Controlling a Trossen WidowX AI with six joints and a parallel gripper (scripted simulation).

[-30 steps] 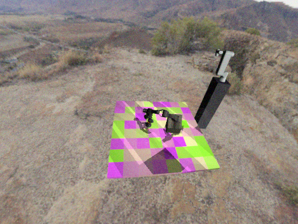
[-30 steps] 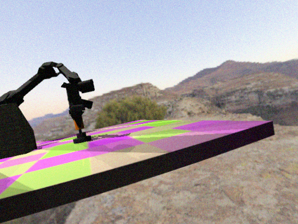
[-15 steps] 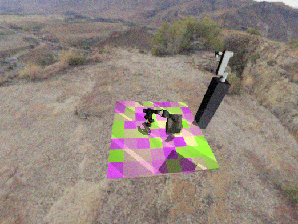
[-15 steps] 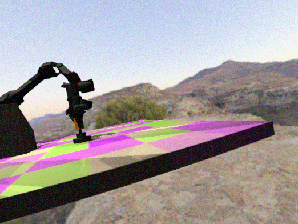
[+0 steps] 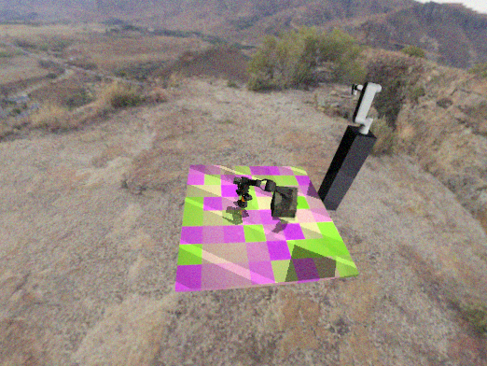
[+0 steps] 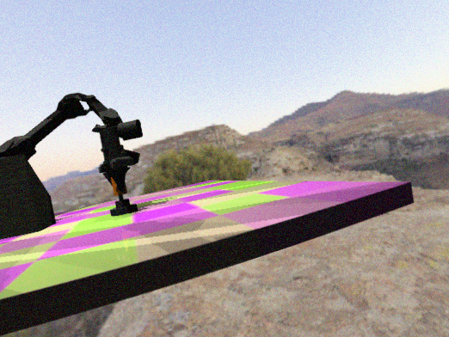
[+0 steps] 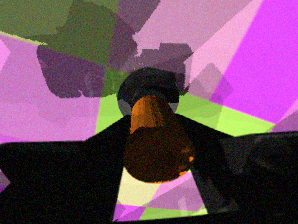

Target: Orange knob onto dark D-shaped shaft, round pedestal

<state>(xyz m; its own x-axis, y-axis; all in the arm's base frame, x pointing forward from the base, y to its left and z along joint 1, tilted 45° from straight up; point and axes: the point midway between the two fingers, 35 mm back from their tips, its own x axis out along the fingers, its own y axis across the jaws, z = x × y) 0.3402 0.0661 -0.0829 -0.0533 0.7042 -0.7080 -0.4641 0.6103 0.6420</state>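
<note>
My gripper tip is now 2 cm below the orange knob. The rest, counted from my gripper tip: round dark pedestal 4 cm below.
</note>
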